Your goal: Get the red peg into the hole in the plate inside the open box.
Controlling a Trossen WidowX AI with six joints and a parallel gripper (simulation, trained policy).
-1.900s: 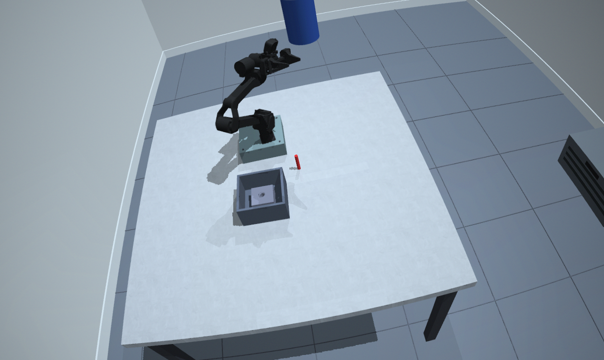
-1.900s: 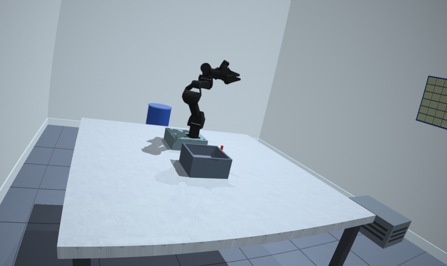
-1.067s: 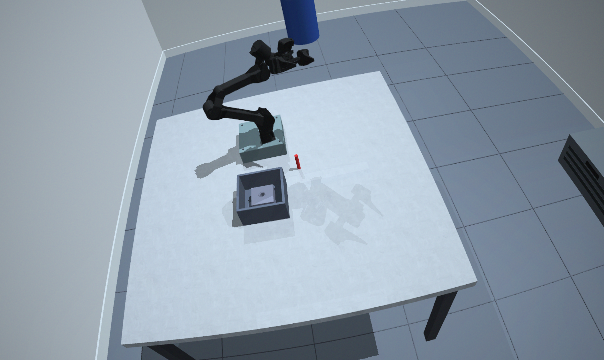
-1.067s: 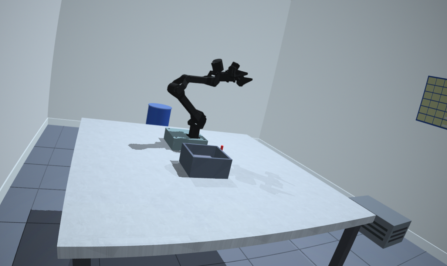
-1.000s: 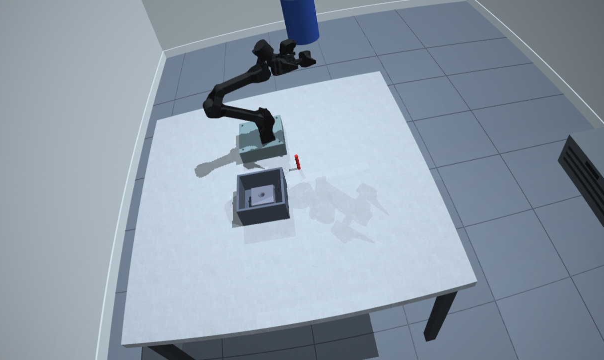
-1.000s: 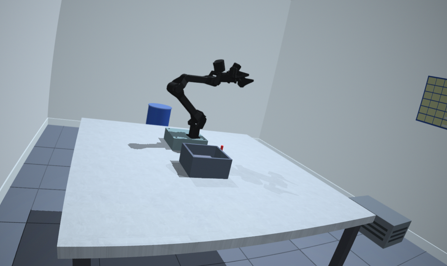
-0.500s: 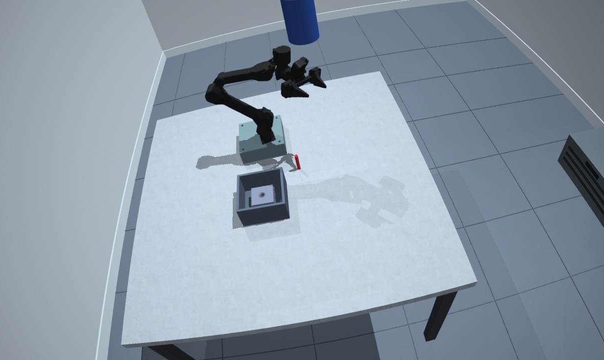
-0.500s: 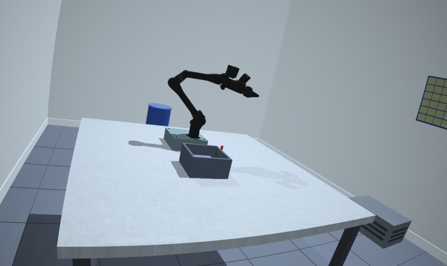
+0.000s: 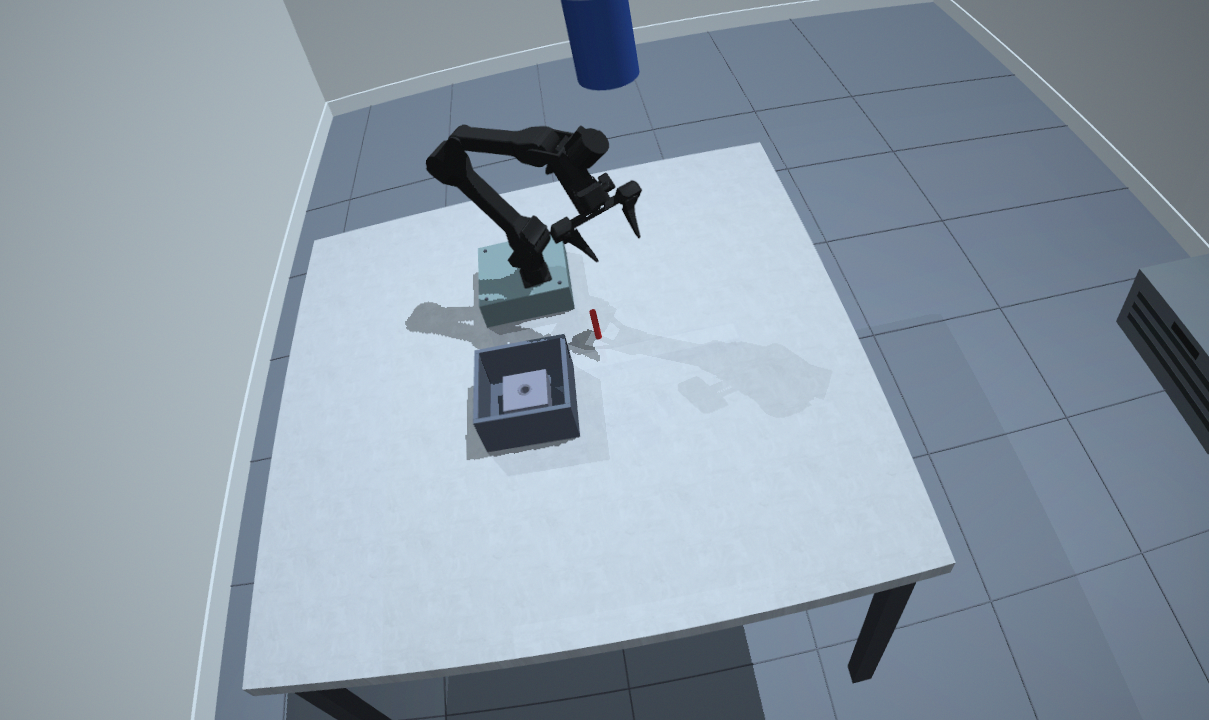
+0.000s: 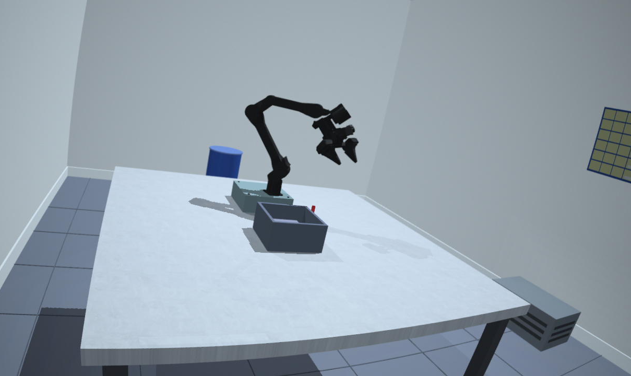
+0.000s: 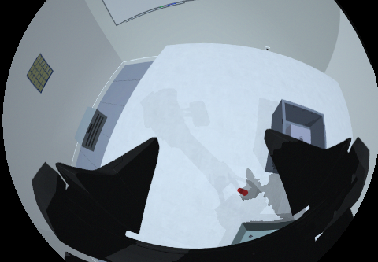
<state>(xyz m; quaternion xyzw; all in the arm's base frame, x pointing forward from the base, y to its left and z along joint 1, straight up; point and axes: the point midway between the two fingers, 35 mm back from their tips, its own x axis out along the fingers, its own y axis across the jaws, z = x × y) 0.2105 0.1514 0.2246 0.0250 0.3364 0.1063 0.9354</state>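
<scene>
My gripper tip is 60 mm past the red peg, 70 mm to the left of it and 230 mm above it. The rest, counted from my gripper tip: dark grey box: 70 mm ahead, 250 mm to the right, 250 mm below.
</scene>
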